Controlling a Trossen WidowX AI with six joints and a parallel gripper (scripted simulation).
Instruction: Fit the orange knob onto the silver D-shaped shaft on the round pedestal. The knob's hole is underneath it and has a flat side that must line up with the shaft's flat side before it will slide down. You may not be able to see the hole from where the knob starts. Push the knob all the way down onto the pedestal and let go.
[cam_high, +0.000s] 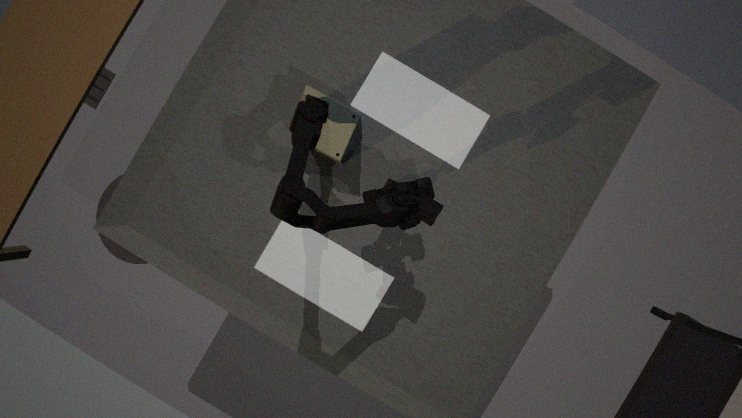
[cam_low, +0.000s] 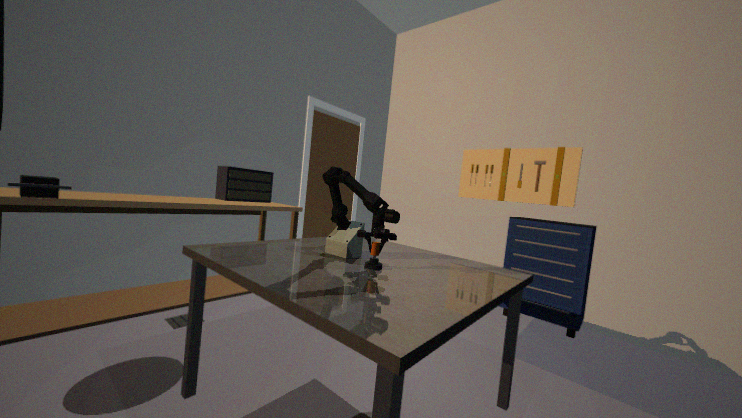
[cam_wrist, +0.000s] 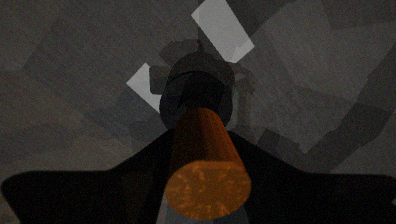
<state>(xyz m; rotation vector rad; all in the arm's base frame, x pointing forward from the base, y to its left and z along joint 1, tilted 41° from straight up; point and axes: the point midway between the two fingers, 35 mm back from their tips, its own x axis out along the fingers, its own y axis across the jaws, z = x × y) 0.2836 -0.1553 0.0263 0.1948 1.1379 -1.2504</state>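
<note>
Right now the orange knob is 30 mm above my gripper tip. Round my gripper tip: dark round pedestal: 40 mm below.
</note>
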